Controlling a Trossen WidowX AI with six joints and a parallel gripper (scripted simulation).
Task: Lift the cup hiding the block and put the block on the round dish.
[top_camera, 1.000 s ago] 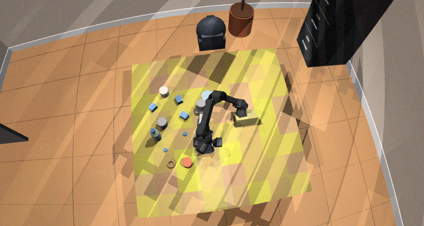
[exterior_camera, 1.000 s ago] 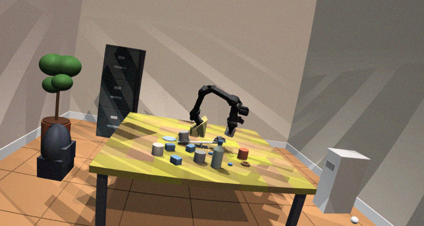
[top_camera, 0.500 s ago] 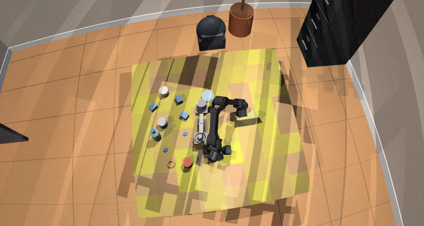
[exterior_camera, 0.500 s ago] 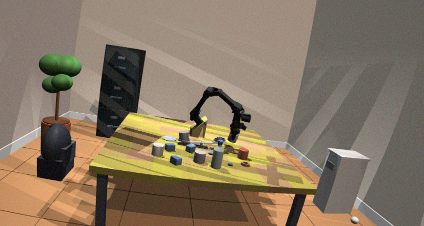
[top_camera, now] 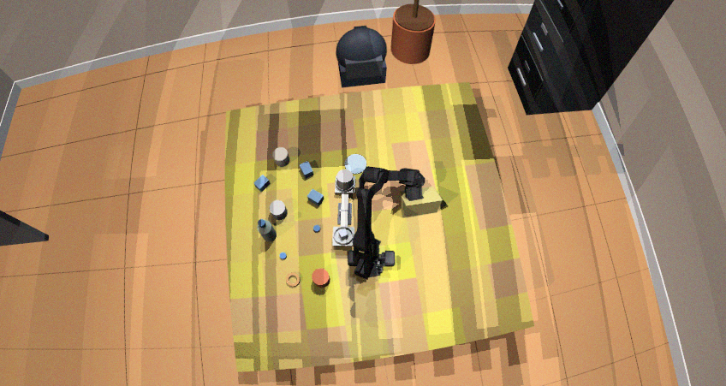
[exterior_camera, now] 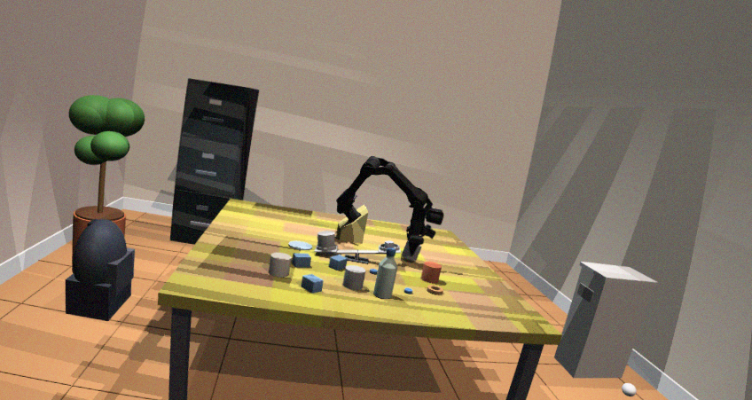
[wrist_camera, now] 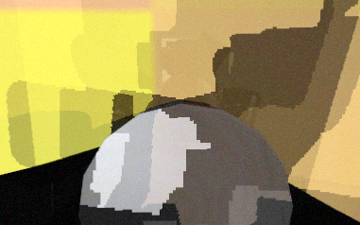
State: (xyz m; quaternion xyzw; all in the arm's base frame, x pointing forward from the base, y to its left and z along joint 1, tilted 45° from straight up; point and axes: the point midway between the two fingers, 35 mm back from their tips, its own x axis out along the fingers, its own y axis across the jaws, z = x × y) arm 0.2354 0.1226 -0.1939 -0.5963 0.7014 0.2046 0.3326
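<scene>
Now: gripper tip 90 mm short of the grey block, 130 mm to the left of it and 50 mm below it. Round my gripper tip: brown ring (340 mm ahead, 30 mm below); then pale blue round dish (40 mm behind, 480 mm to the right, 30 mm below).
</scene>
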